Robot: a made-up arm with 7 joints.
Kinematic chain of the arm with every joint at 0, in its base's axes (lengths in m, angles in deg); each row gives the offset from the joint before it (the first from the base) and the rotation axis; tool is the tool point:
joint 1: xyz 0 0 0 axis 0 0.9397 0.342
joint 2: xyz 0 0 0 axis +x
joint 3: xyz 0 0 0 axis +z
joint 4: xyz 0.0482 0 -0.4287 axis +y
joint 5: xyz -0.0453 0 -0.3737 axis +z
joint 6: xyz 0 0 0 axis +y
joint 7: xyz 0 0 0 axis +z
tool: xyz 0 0 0
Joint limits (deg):
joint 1: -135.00..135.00
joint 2: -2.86..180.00
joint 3: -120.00..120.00
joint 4: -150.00..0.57
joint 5: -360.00..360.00
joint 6: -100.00..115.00
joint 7: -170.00..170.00
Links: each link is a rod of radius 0.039 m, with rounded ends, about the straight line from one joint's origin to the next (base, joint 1, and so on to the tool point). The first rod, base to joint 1, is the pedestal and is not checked.
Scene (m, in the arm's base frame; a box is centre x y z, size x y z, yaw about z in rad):
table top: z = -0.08
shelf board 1: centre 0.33 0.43 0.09 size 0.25 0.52 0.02 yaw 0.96
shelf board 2: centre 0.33 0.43 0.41 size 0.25 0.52 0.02 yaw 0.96
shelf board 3: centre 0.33 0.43 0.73 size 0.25 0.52 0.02 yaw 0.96
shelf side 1: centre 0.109 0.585 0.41 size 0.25 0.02 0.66 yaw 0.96
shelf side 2: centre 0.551 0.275 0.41 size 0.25 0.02 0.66 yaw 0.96
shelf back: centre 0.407 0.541 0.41 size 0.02 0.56 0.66 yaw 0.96
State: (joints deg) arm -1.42 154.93 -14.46 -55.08 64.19 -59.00 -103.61
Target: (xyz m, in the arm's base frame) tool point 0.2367 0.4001 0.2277
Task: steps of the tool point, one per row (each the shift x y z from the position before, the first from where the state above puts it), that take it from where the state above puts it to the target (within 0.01 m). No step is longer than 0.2 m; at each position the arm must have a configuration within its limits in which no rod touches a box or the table.
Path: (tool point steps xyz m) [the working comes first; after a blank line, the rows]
Joints at the target: -9.18 160.48 -52.94 -113.95 64.19 -59.00 -103.61
Straight joint move there: touches shelf board 2.

1: -0.0951 -0.0379 0.0310
2: -0.1263 -0.0130 0.0022
3: -0.1453 0.0053 -0.0388
4: 0.0937 0.0099 -0.0718
5: 0.0668 -0.0028 -0.0903
6: 0.0371 -0.0171 -0.0980
7: 0.0083 -0.0322 -0.0948
8: 0.0484 0.0631 0.0063
9: 0.0414 0.0651 -0.0063

